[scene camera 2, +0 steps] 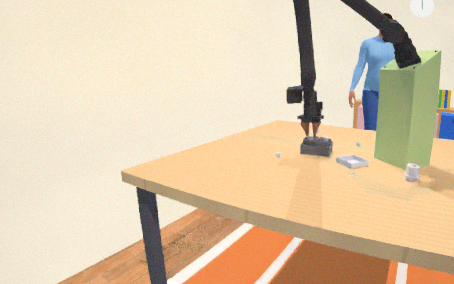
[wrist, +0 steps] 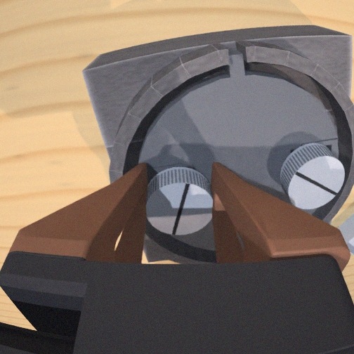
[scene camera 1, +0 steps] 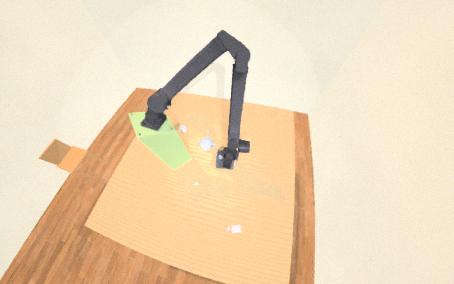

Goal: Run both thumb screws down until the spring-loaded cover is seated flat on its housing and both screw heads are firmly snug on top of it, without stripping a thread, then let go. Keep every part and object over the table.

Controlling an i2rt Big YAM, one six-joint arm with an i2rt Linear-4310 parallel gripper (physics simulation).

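Frame: origin at the arm's base, x ahead, y left, z up, level; centimetres.
Where they show: gripper, fingertip midpoint: (scene camera 2: 311,138); arm's base, origin of the base link: (scene camera 2: 407,61) (scene camera 1: 154,121).
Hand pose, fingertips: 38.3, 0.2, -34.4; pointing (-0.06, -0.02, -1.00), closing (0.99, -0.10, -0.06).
Each offset is from my fingertips to the top centre of the thing, as dx, dy, dz. "spot": to the spot under its first point. Level surfaces: height alone.
The dark grey housing @[-3.1, +0.8, +0.3] (wrist: 105,90) (scene camera 2: 316,150) stands on the table, with a raised ring around the round grey cover (wrist: 240,110). In the wrist view one thumb screw (wrist: 180,207) with a knurled, slotted head is between the brown fingertips of my gripper (wrist: 179,174) (scene camera 2: 312,136), which is shut on it. The other thumb screw (wrist: 316,180) stands to the right, outside the fingers, its head above the cover. Whether the cover lies fully flat cannot be told. In the first scene view the arm hides part of the housing (scene camera 1: 220,164).
A shallow pale tray @[-19.8, +11.5, -3.3] (scene camera 1: 206,144) (scene camera 2: 352,161) lies beside the housing. A white knob-like part @[-41.9, +21.3, -0.4] (scene camera 1: 183,128) (scene camera 2: 412,172) stands near the green pedestal (scene camera 1: 167,147) (scene camera 2: 395,110). A small white square @[spot: +10.8, -41.1, -5.0] (scene camera 1: 236,229) and small white bits (scene camera 1: 196,184) (scene camera 2: 278,154) lie on the table @[dz -5.3] (scene camera 1: 150,215) (scene camera 2: 225,180).
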